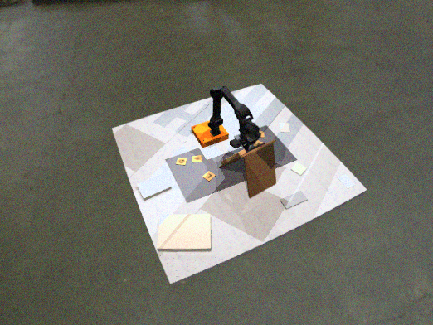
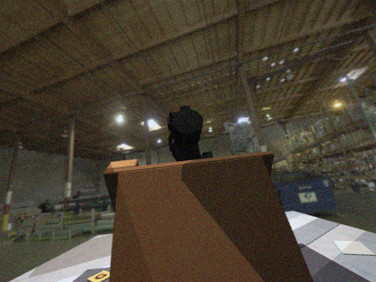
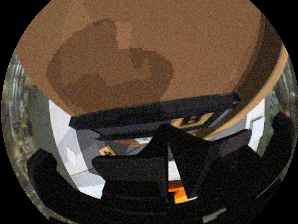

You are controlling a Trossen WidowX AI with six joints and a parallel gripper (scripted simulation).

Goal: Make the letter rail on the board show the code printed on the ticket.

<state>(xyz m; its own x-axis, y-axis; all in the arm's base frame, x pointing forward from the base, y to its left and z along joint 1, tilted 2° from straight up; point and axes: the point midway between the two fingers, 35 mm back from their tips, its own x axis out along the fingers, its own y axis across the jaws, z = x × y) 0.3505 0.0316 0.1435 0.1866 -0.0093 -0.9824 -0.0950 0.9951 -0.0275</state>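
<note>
The white ticket is 50 mm behind my gripper tip, 20 mm to the left of it and 90 mm below it. Also, from my gripper tip: dark mat: 150 mm behind, 40 mm to the right, 160 mm below; grey plate: 340 mm ahead, 130 mm to the left, 160 mm below.
</note>
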